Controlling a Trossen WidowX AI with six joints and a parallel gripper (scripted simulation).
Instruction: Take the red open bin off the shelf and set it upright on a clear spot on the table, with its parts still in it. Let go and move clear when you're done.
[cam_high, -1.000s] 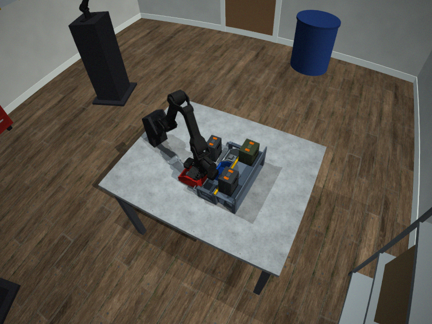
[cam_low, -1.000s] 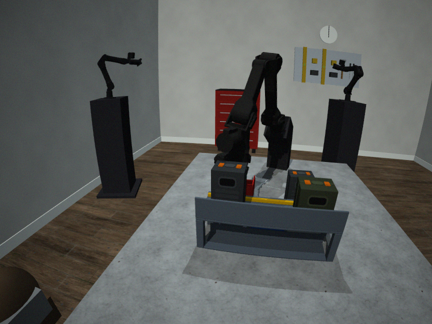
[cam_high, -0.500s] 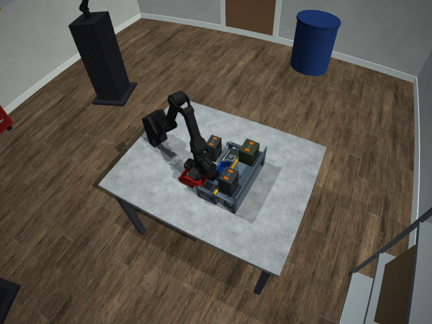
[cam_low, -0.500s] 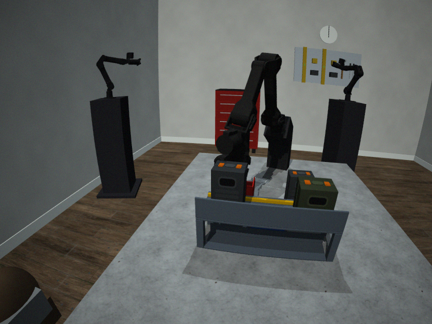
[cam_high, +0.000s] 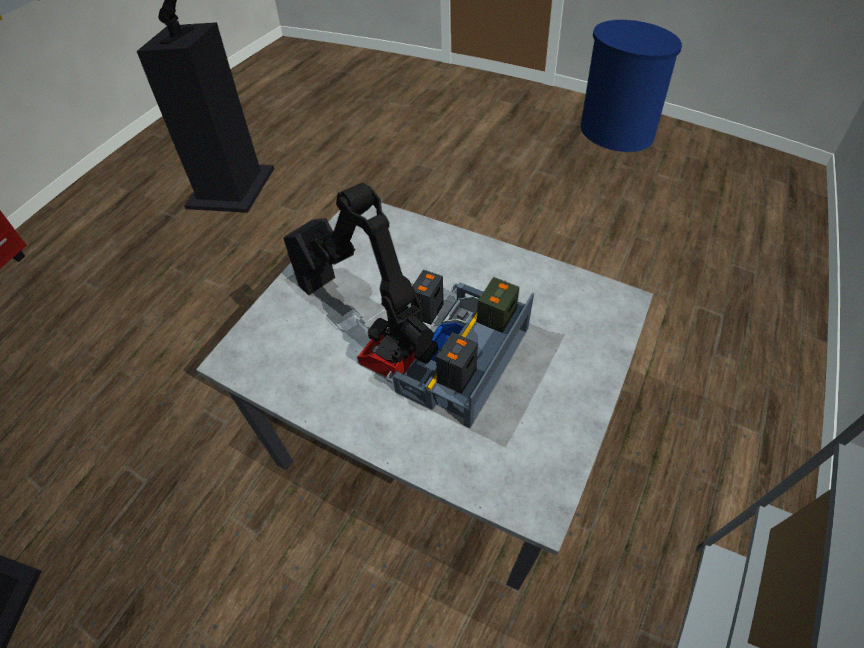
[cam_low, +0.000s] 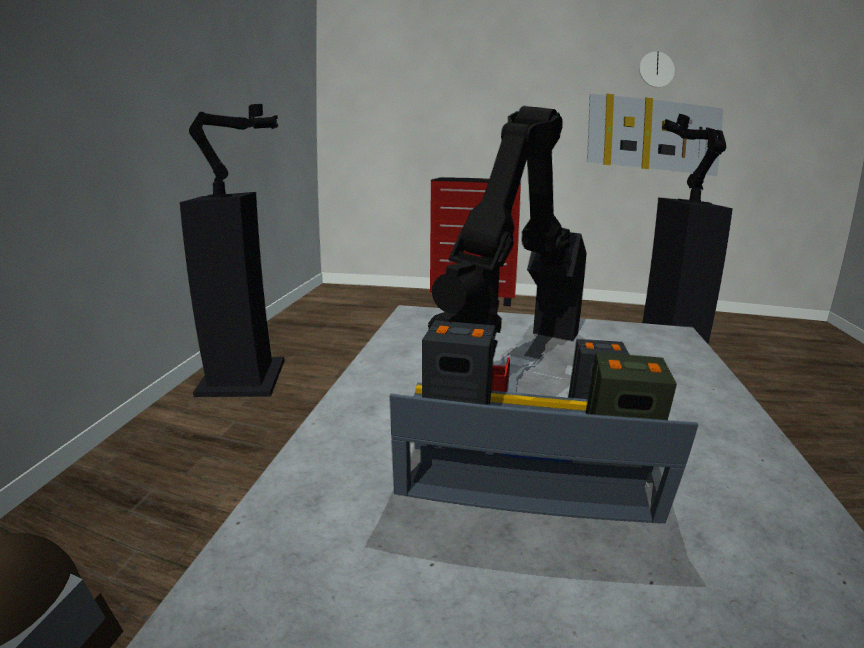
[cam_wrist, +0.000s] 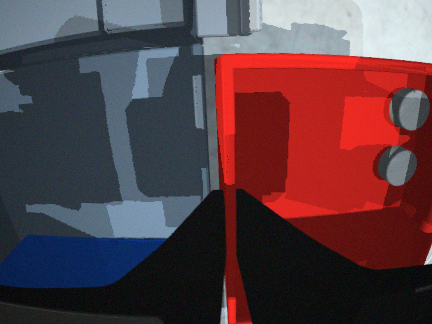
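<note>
My hand is 6 cm past the red open bin, 5 cm above it and 2 cm to the right of it. Also, from my hand: yellow rail: 15 cm ahead, 7 cm to the left, 1 cm above; grey bin: 18 cm to the left, 16 cm ahead, 6 cm below; blue bin: 12 cm ahead, 8 cm to the left, 6 cm below.
</note>
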